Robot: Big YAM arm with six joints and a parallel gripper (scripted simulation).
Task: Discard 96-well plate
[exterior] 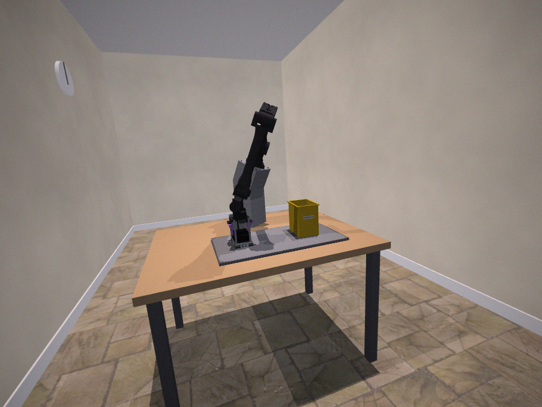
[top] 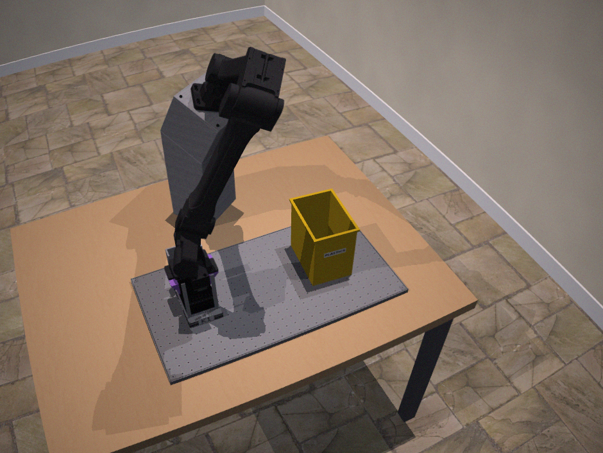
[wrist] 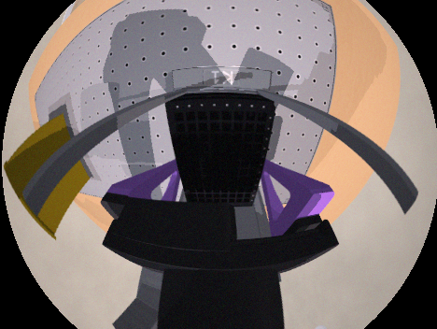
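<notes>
Right now the yellow plastics bin W1 is 6 cm behind my hand, 37 cm to the left of it and 4 cm above it.
</notes>
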